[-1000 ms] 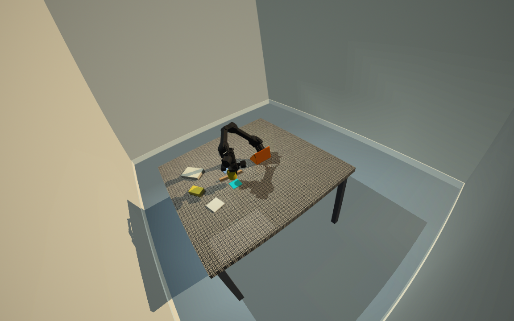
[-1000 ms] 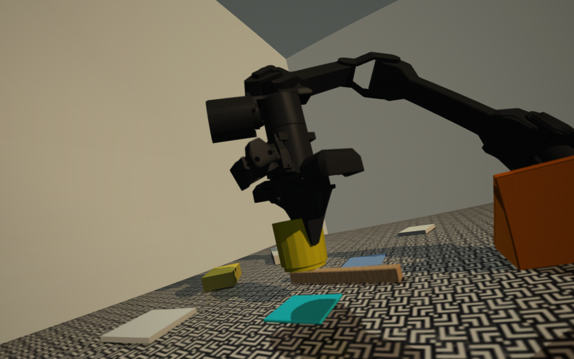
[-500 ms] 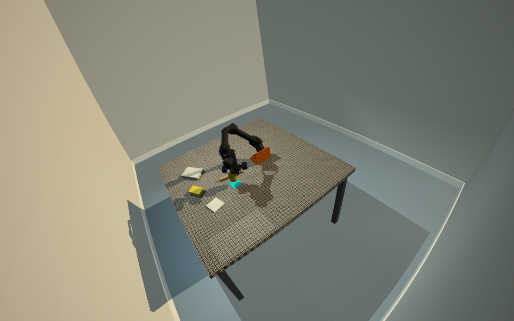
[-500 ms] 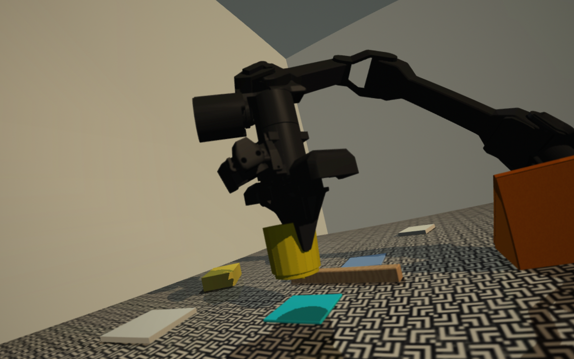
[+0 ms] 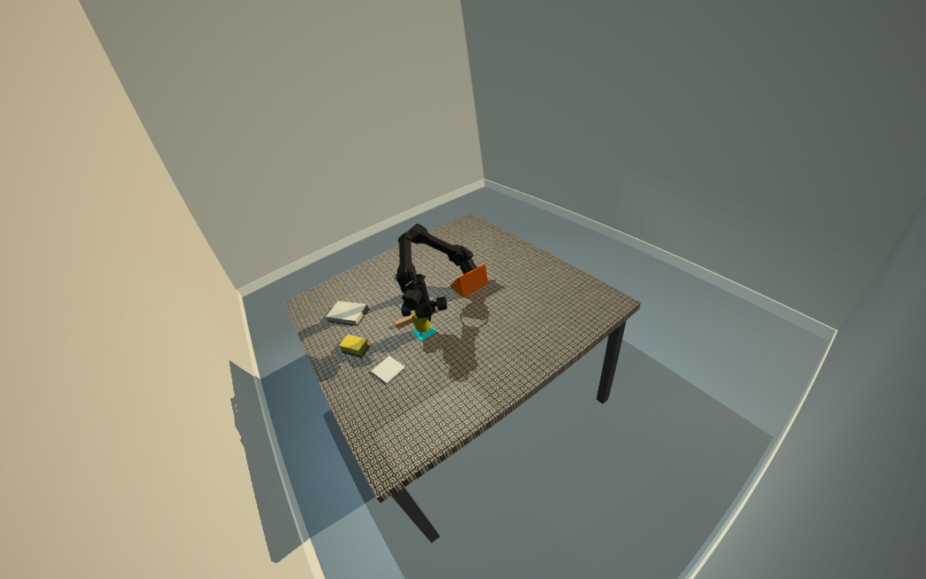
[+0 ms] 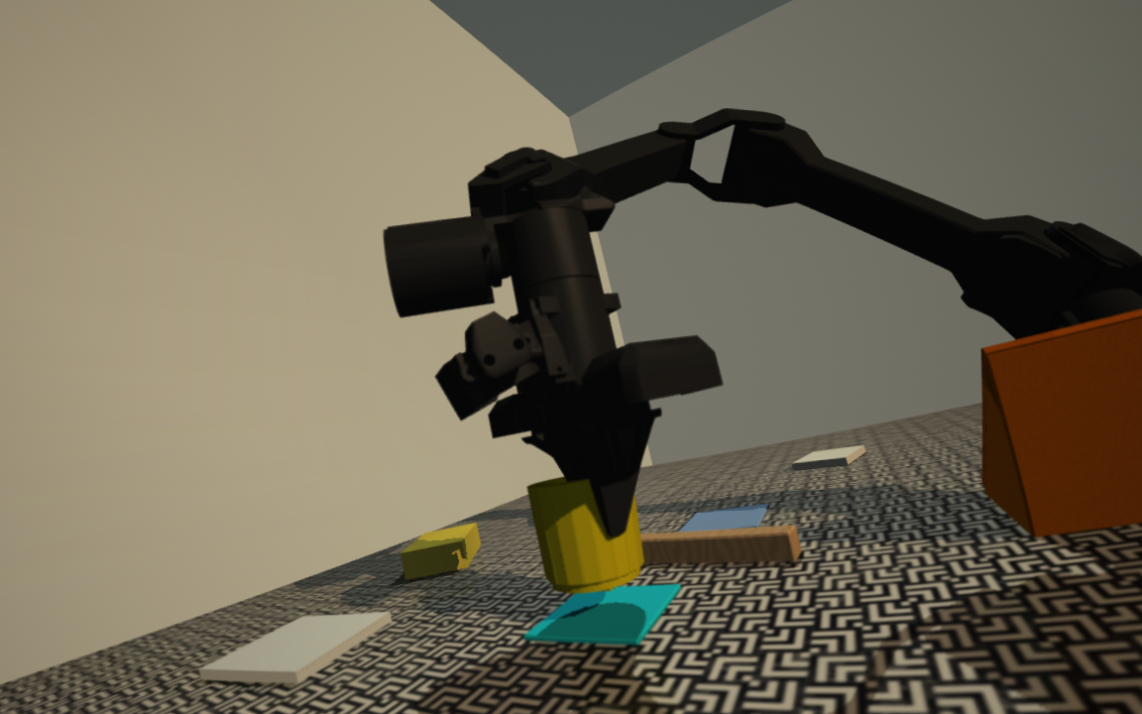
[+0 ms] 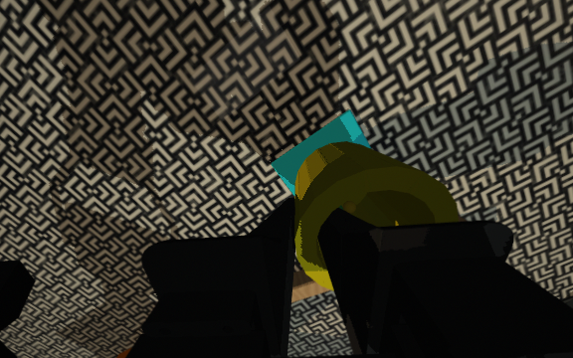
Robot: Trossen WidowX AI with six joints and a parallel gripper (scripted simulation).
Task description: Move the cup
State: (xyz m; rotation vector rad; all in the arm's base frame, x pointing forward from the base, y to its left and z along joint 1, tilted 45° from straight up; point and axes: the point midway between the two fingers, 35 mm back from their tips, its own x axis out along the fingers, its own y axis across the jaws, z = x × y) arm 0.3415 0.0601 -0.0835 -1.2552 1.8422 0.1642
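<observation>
The yellow cup is 2 cm ahead of my gripper tip and 2 cm to the right of it. Also, from my gripper tip: cyan pad (2 cm ahead, 2 cm to the right, 7 cm below); then blue marble (1 cm ahead, 2 cm to the right, 2 cm below); then wooden bar (12 cm to the right, 6 cm below).
</observation>
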